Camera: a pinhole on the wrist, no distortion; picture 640 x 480 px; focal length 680.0 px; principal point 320.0 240.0 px. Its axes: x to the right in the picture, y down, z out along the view. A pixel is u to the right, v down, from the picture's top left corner.
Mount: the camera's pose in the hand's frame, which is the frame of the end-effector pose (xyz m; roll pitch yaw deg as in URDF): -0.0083 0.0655 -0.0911 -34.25 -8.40 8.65
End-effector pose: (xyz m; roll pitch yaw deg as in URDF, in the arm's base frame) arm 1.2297 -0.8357 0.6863 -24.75 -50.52 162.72
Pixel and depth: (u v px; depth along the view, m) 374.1 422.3 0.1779
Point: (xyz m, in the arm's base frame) 1.1486 -1.0166 0.6242
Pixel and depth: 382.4 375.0 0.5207
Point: 1.1747 -1.3603 0.6778
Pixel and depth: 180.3 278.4 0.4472
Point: 1.2987 -1.2637 0.5985
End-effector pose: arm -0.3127 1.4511 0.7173 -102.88 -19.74 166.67
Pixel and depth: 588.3 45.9 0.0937
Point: -0.3502 1.4769 0.6284
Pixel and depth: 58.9 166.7 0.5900
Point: -0.1915 1.0959 0.2452
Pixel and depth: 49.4 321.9 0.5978
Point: -0.1844 1.1915 0.1483
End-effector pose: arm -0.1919 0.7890 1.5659 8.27 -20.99 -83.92
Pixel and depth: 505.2 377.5 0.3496
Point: 0.0980 0.8873 1.7699
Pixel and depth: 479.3 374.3 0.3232
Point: 0.0781 0.8893 1.7430
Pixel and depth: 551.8 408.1 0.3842
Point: 0.1402 0.8760 1.8040
